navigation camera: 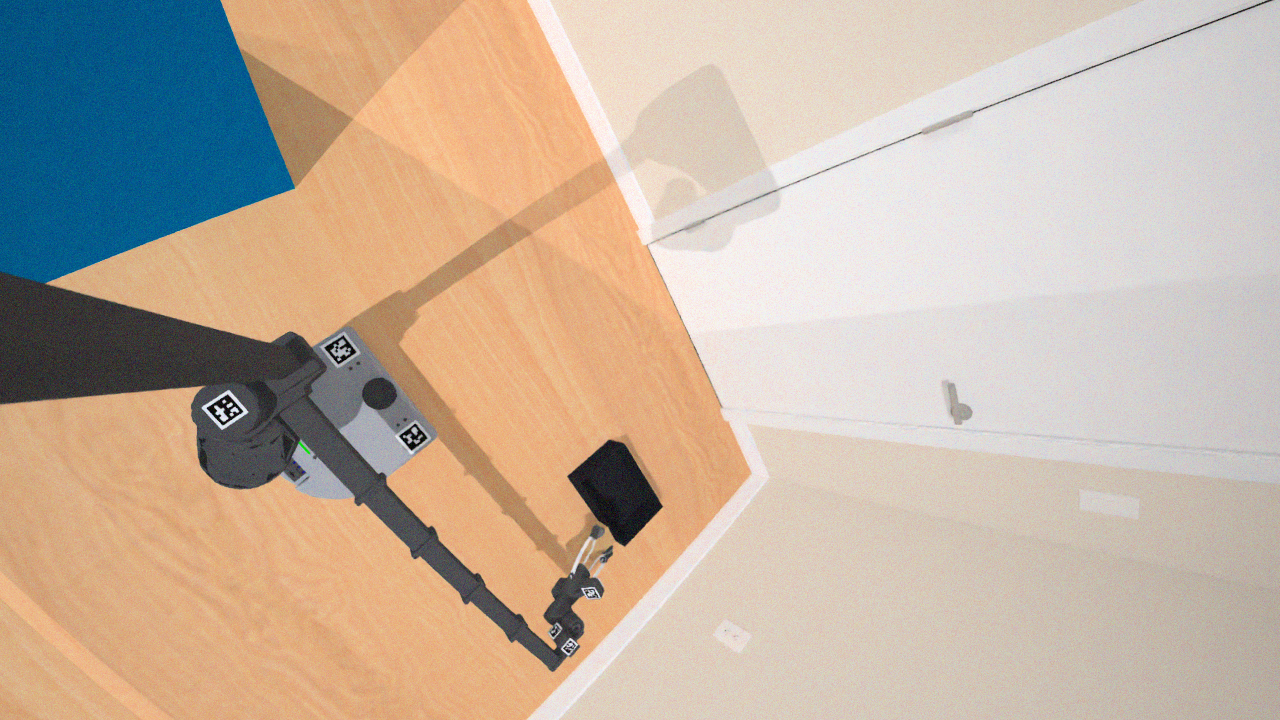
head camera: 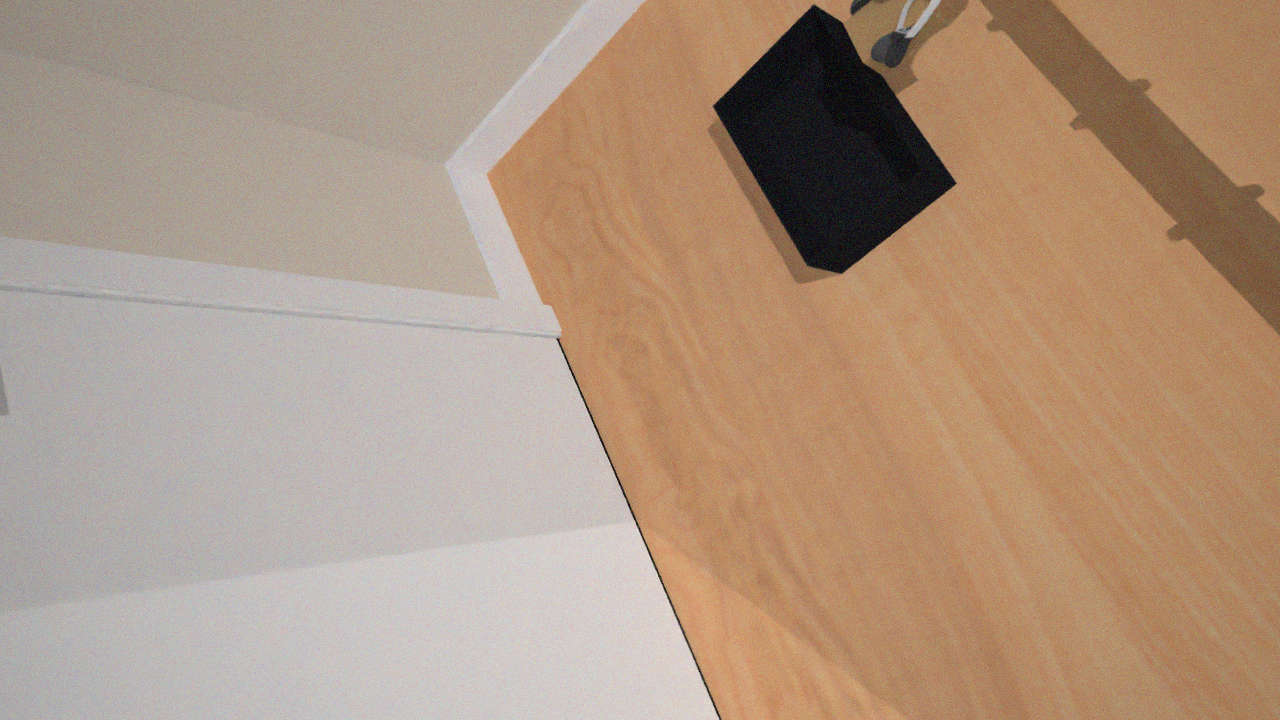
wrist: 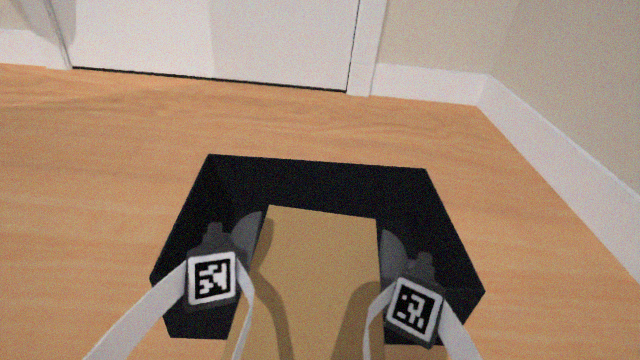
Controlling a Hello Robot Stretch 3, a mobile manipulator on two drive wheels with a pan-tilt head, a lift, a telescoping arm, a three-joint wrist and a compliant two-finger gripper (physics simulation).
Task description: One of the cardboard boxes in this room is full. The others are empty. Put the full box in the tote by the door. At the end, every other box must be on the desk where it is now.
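Where they show: gripper, between the fingertips: (navigation camera: pixel 605 536) (head camera: pixel 867 37) (wrist: pixel 318 246); robot's base, origin of its link: (navigation camera: pixel 378 391).
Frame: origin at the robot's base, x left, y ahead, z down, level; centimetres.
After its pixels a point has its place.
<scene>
My gripper (head camera: pixel 875 26) {z -20.9, x -70.6, y 20.6 cm} (navigation camera: pixel 601 542) {z -20.9, x -70.6, y 20.6 cm} (wrist: pixel 318 246) {z -20.9, x -70.6, y 20.6 cm} is shut on a tan cardboard box (wrist: pixel 320 280) {z -22.1, x -70.4, y 17.5 cm}, with one finger on each side of it. The box's lower part runs out of the wrist view. The black open tote (head camera: pixel 827 237) {z -0.4, x -64.5, y 45.1 cm} (navigation camera: pixel 617 492) {z -0.3, x -76.4, y 37.2 cm} (wrist: pixel 320 180) {z -7.0, x -74.1, y 45.4 cm} stands on the floor near the door. In the wrist view the far end of the box overlaps the tote's inside. In the head view the box and fingers are at the tote's edge, at the top of the picture. The exact height above the rim is hard to tell. The desk and other boxes cannot be made out.
The white door (head camera: pixel 268 447) {z -62.4, x -65.6, y 98.7 cm} (navigation camera: pixel 984 268) {z -103.0, x -41.5, y 100.8 cm} (wrist: pixel 200 35) {z -12.0, x -46.8, y 100.3 cm} is beyond the tote. A wall with a white baseboard (navigation camera: pixel 666 577) {z -2.3, x -119.6, y 31.3 cm} (wrist: pixel 565 150) {z -7.4, x -121.8, y 56.8 cm} runs close to the wrist and arm (navigation camera: pixel 447 564) {z -44.0, x -31.5, y -10.0 cm}. A large blue surface (navigation camera: pixel 116 134) {z -40.7, x 56.5, y -6.3 cm} is at the upper left in the navigation view.
</scene>
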